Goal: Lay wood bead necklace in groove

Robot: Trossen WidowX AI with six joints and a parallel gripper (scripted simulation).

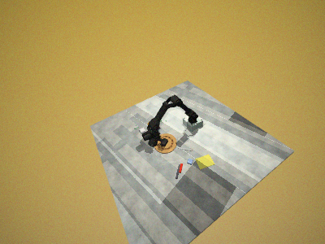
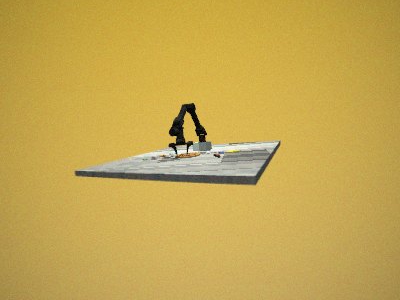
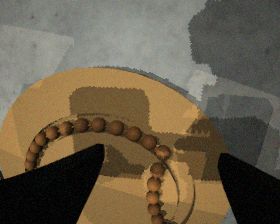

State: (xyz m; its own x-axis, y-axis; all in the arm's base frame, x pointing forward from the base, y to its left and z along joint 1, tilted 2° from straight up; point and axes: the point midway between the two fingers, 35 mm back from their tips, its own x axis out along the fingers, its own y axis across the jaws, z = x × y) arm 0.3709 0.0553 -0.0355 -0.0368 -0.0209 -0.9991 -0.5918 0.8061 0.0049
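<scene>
Right now the round bead board is 60 mm behind my gripper tip and 10 mm below it. The rest, counted from my gripper tip: thin grey stick: 190 mm behind, 130 mm to the left, 20 mm below; then red-handled tool: 60 mm behind, 270 mm to the left, 10 mm below; then grey piece: 80 mm ahead, 220 mm to the right, 10 mm below.
</scene>
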